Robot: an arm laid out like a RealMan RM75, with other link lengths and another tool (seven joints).
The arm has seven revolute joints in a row. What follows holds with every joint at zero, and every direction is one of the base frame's.
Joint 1 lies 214.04 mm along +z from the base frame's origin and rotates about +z.
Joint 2 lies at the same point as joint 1 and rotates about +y.
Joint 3 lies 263.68 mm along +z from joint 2 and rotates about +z.
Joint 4 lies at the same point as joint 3 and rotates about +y.
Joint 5 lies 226.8 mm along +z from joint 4 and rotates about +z.
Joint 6 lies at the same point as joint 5 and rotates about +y.
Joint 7 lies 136.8 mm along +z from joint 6 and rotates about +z.
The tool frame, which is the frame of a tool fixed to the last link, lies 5 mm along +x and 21 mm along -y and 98 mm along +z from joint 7; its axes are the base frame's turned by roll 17.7, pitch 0 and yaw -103.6 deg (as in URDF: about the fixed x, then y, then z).
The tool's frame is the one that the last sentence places.
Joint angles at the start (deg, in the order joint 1, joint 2, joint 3, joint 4, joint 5, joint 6, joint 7):
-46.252, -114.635, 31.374, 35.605, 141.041, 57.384, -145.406
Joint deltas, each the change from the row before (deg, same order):
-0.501, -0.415, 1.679, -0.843, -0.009, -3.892, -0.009
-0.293, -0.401, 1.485, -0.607, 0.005, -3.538, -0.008
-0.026, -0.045, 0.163, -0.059, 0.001, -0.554, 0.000
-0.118, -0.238, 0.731, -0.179, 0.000, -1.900, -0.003
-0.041, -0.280, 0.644, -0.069, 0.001, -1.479, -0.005
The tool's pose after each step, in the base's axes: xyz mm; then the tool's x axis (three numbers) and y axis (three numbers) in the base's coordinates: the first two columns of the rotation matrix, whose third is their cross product. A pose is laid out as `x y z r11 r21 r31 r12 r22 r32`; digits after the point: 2 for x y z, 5 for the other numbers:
-317.10 536.38 -43.85 -0.98510 -0.14969 0.08468 -0.10234 0.90592 0.41090
-318.44 542.53 -44.54 -0.98205 -0.15089 0.11320 -0.08701 0.89482 0.43786
-318.85 543.57 -44.06 -0.98146 -0.15173 0.11709 -0.08506 0.89232 0.44331
-319.39 547.00 -43.47 -0.97950 -0.15238 0.13178 -0.07581 0.88484 0.45968
-319.64 549.24 -43.71 -0.97785 -0.15239 0.14344 -0.06789 0.87932 0.47137

